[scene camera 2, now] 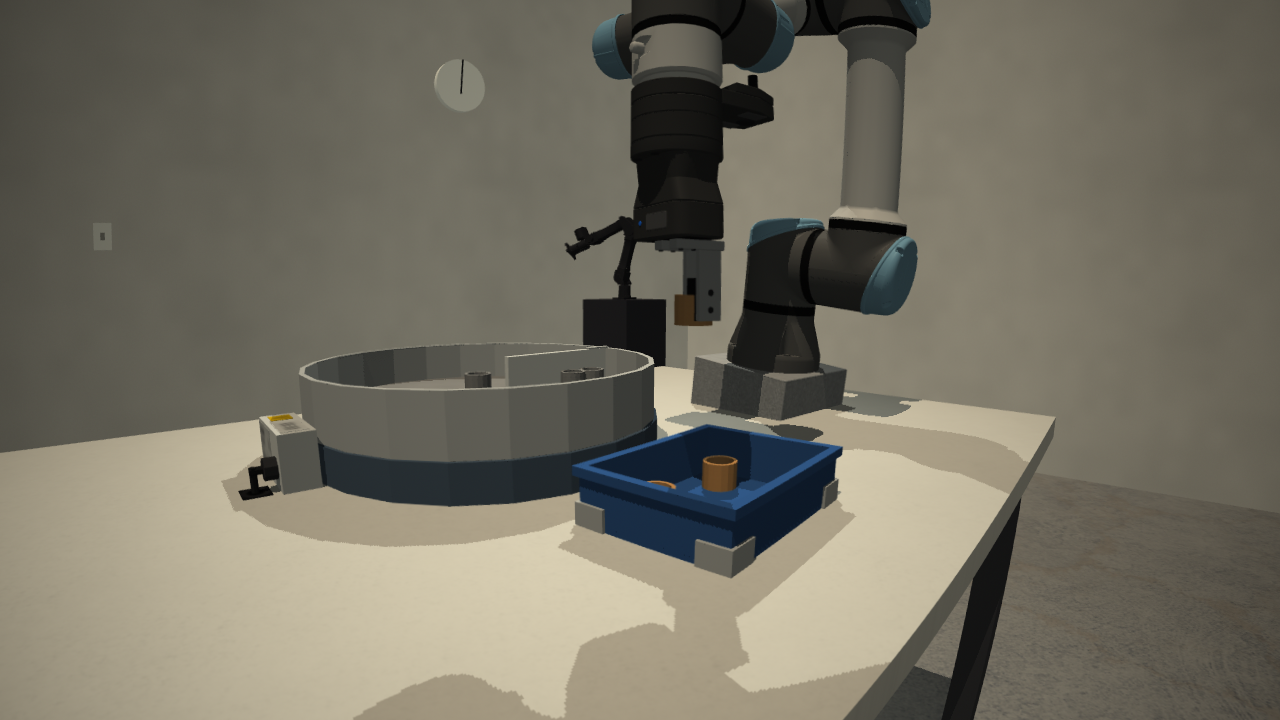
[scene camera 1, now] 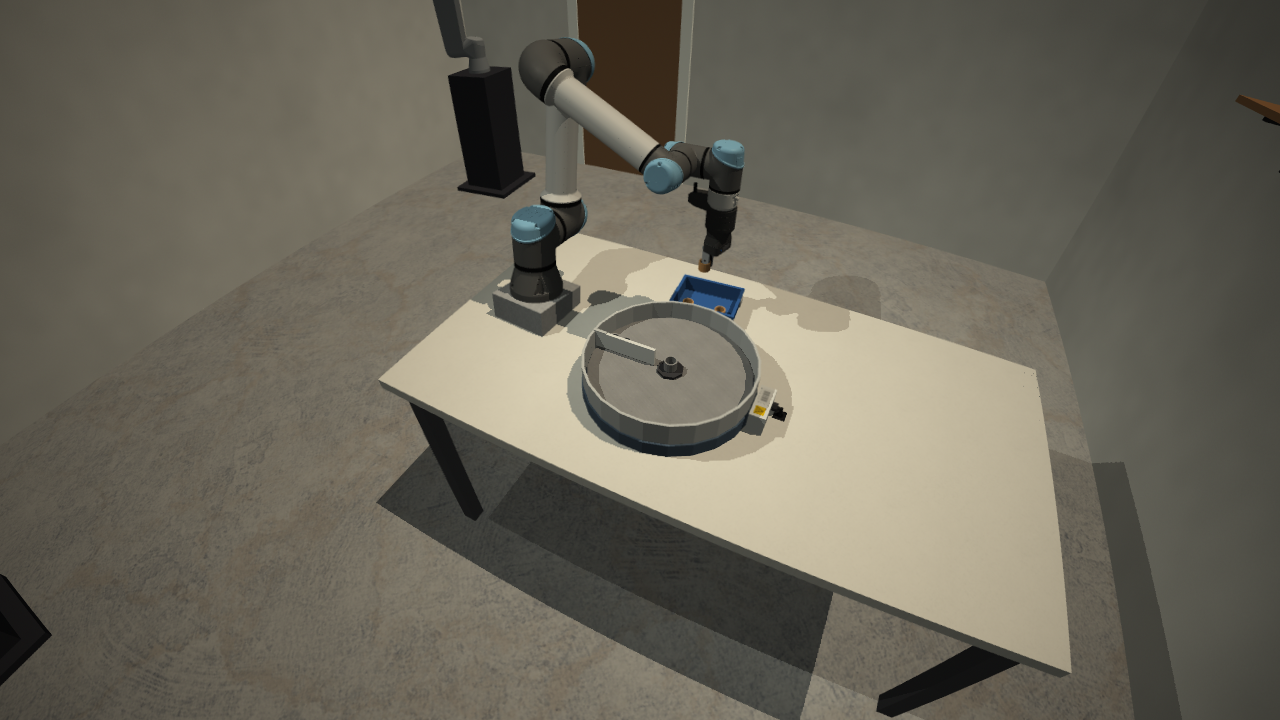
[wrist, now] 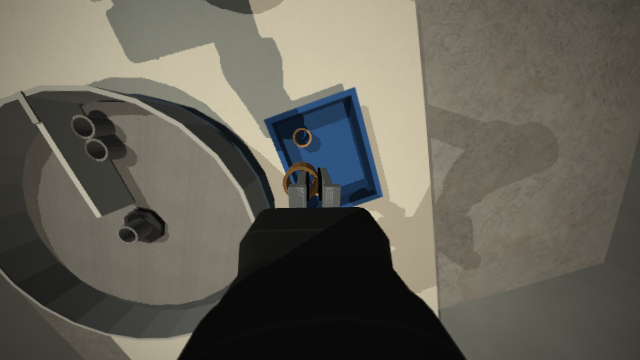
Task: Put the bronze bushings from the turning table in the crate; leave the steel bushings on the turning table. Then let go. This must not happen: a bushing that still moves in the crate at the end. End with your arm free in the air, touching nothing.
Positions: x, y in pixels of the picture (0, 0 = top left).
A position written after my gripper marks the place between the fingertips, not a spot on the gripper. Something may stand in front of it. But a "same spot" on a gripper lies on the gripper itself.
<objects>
my gripper: scene camera 2; scene camera 1; wrist 313, 178
same spot on my gripper: (scene camera 1: 706, 258) = (scene camera 2: 693, 277)
same spot on blue crate: (scene camera 1: 704, 292) = (scene camera 2: 803, 515)
</objects>
